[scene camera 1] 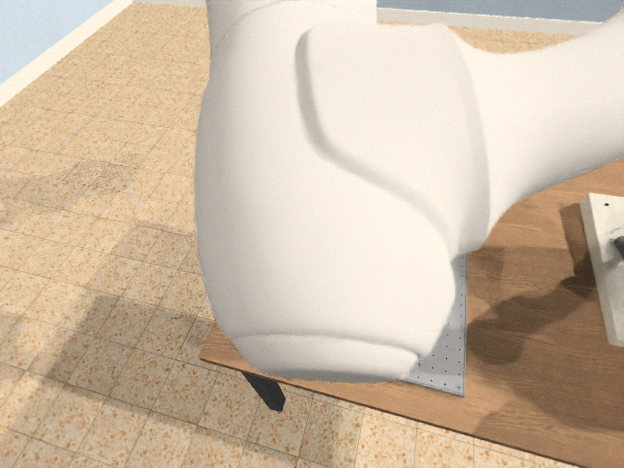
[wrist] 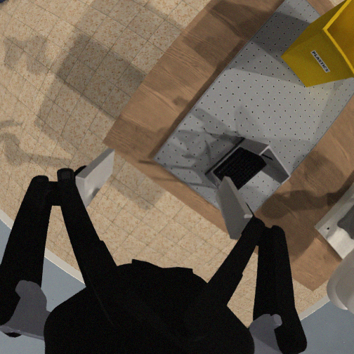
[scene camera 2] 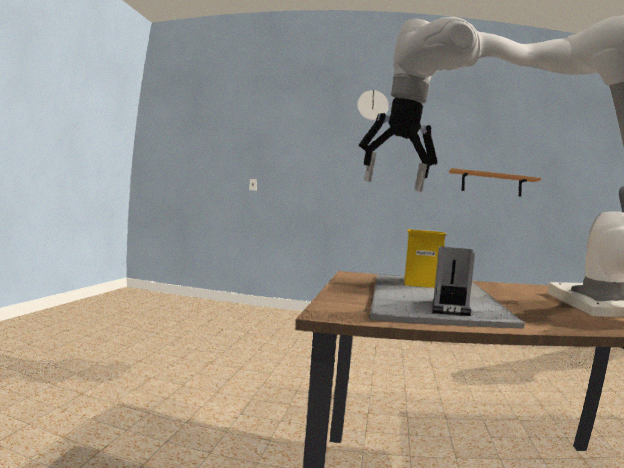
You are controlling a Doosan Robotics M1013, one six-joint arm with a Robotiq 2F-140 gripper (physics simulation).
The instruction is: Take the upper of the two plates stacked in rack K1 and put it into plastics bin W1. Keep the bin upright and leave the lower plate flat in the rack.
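Places are measured from the arm's base along level axes (x left, y back, z up), in centimetres.
Pixels of known places: gripper, between the fingertips: (scene camera 2: pixel 393 186); arm's base, origin of its link: (scene camera 2: pixel 604 295).
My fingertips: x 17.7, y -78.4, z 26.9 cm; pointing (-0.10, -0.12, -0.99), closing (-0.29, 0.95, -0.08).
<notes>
For each thing: its top centre in the pictures, then the offset to it from my fingertips. Level surfaces: height alone.
- Rack K1, centre of its top: (scene camera 2: pixel 456 249) dx -3.0, dy +18.1, dz -14.2 cm
- yellow plastics bin W1, centre of its top: (scene camera 2: pixel 426 231) dx -45.3, dy +18.5, dz -11.4 cm
- perforated grey board, height of its surface: dz -29.4 cm
- wooden table, height of its surface: dz -30.7 cm
Rack K1 (scene camera 2: pixel 467 272) (wrist: pixel 277 161) is a grey upright holder near the front of the grey board in scene camera 2. The black plates (scene camera 2: pixel 453 295) (wrist: pixel 240 167) lie flat and stacked in it; I cannot tell the upper from the lower at this size. The yellow plastics bin W1 (scene camera 2: pixel 424 266) (wrist: pixel 312 60) stands upright behind the rack. My gripper (scene camera 2: pixel 394 180) (wrist: pixel 167 174) is open and empty, high above the table and up to the left of the rack in scene camera 2. In scene camera 1 the arm hides the rack, the bin and the gripper.
The perforated grey board (scene camera 1: pixel 450 360) (scene camera 2: pixel 403 313) (wrist: pixel 200 105) lies on the wooden table (scene camera 1: pixel 524 403) (scene camera 2: pixel 347 302) (wrist: pixel 150 107). The arm's white base plate (scene camera 1: pixel 599 266) (scene camera 2: pixel 569 297) (wrist: pixel 332 230) is on the table to the right. A wall shelf (scene camera 2: pixel 493 174) is at the back.
</notes>
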